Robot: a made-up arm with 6 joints. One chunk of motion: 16 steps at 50 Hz.
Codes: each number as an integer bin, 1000 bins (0 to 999) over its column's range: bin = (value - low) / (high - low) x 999, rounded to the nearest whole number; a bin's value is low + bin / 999 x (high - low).
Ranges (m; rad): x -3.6..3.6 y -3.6..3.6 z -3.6..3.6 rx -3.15..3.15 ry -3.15..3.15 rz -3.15..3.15
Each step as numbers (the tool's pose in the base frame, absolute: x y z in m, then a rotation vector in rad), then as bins.
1 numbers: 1.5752 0.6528 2.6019 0.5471 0.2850 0.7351
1 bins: 718 590 861 586 545 616
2 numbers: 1.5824 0.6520 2.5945 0.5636 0.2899 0.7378
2 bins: 719 590 859 589 545 616
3 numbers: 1.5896 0.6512 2.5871 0.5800 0.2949 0.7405
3 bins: 720 590 858 591 546 617
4 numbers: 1.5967 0.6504 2.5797 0.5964 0.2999 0.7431
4 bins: 721 590 857 594 547 617
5 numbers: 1.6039 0.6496 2.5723 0.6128 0.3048 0.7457
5 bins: 722 590 856 597 548 618
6 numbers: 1.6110 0.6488 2.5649 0.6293 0.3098 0.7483
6 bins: 723 590 855 599 549 618
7 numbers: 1.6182 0.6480 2.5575 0.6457 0.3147 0.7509
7 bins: 724 589 854 602 549 619
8 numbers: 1.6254 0.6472 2.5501 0.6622 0.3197 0.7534
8 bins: 725 589 853 605 550 619
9 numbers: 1.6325 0.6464 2.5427 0.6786 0.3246 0.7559
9 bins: 726 589 852 607 551 619
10 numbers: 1.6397 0.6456 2.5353 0.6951 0.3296 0.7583
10 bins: 727 589 851 610 552 620
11 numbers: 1.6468 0.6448 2.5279 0.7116 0.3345 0.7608
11 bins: 728 589 850 612 553 620
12 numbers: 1.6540 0.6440 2.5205 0.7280 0.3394 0.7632
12 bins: 729 589 849 615 553 621
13 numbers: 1.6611 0.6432 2.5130 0.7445 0.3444 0.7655
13 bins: 730 589 848 618 554 621
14 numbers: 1.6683 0.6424 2.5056 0.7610 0.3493 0.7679
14 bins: 731 589 847 620 555 621
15 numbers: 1.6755 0.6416 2.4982 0.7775 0.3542 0.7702
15 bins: 732 589 846 623 556 622
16 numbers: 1.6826 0.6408 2.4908 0.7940 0.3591 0.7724
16 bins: 733 588 845 625 556 622
